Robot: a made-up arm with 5 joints.
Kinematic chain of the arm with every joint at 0, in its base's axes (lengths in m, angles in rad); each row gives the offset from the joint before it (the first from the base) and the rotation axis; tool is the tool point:
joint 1: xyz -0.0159 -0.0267 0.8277 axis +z
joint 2: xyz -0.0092 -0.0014 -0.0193 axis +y
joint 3: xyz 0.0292 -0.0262 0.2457 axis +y
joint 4: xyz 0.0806 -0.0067 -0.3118 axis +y
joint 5: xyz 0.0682 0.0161 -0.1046 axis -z
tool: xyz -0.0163 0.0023 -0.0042
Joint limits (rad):
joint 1: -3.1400..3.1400
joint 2: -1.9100..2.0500
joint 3: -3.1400..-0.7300
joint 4: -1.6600..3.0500
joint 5: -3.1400..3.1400
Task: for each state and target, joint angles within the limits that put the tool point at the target. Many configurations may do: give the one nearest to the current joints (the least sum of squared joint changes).
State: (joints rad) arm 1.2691 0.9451 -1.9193 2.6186 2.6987
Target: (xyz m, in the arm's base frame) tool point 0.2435 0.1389 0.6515
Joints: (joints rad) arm 0.6132 1.0945 -1.6022 2.6614 2.7341
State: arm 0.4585 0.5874 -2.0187 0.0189 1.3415
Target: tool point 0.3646 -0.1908 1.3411
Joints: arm -0.4029 0.3019 -2.2904 -0.0185 1.3554
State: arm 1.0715 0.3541 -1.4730 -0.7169 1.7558
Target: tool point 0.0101 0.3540 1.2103
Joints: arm 1.5094 0.0350 -1.4466 -0.8871 1.7567
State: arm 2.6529 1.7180 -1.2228 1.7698 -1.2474
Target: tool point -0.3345 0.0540 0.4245
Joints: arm 2.9944 1.4954 -1.7864 1.4750 -1.2720
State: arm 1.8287 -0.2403 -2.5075 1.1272 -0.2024
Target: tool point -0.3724 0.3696 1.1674
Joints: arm 2.3392 0.5367 -2.4241 0.8514 -0.1932
